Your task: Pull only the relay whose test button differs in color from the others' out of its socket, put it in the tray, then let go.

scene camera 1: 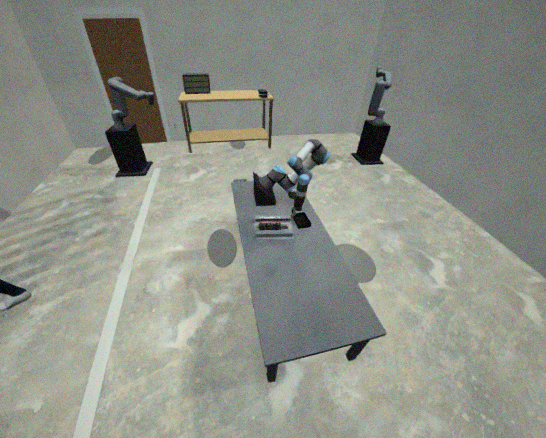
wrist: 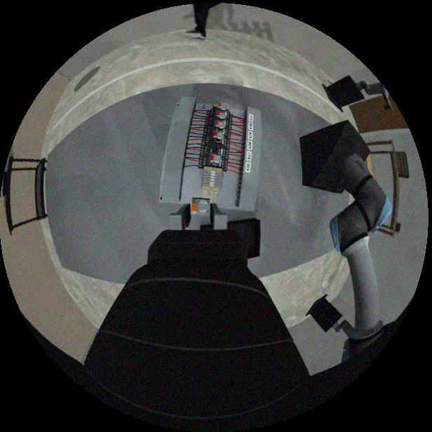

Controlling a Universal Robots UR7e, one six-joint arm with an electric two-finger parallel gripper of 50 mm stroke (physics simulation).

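Observation:
My gripper (wrist: 200,210) (scene camera 1: 296,212) is shut on the relay with the orange test button (wrist: 201,205), which is out of the socket row. The black tray (scene camera 1: 302,220) (wrist: 254,238) lies beside the panel, close by the gripper; the gripper hides part of it in the wrist view. I cannot tell how high the relay is above the table. The panel (scene camera 1: 274,234) (wrist: 172,165) carries a row of several relays with red test buttons, one of them (wrist: 216,159) nearest the gripper. An empty socket (wrist: 216,149) shows between relays in the row.
Grey wire ducts (wrist: 252,165) flank the sockets, with red and black wires between. A beige terminal block (wrist: 212,179) sits at the row's near end. The panel stands on the grey table (scene camera 1: 305,290) (wrist: 115,175). The arm's black pedestal (scene camera 1: 263,192) (wrist: 327,157) stands on the table.

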